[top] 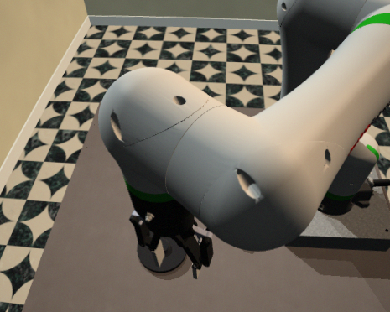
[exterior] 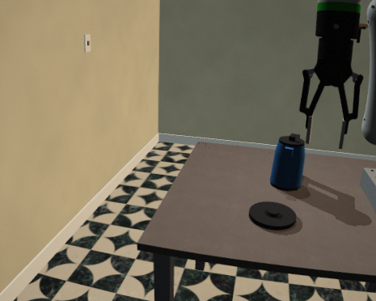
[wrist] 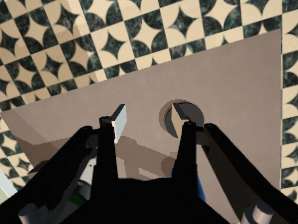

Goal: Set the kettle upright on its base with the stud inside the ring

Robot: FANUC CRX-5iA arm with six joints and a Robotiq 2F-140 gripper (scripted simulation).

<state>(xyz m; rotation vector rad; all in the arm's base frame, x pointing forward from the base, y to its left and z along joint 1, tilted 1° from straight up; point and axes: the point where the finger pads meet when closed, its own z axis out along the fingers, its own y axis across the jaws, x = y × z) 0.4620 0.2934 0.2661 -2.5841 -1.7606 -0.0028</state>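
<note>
My hand is 460 mm to the left of the blue kettle, 240 mm above it and 40 mm past it. From my hand the other things lie so: round black base 330 mm below, 170 mm to the right, 60 mm ahead.
</note>
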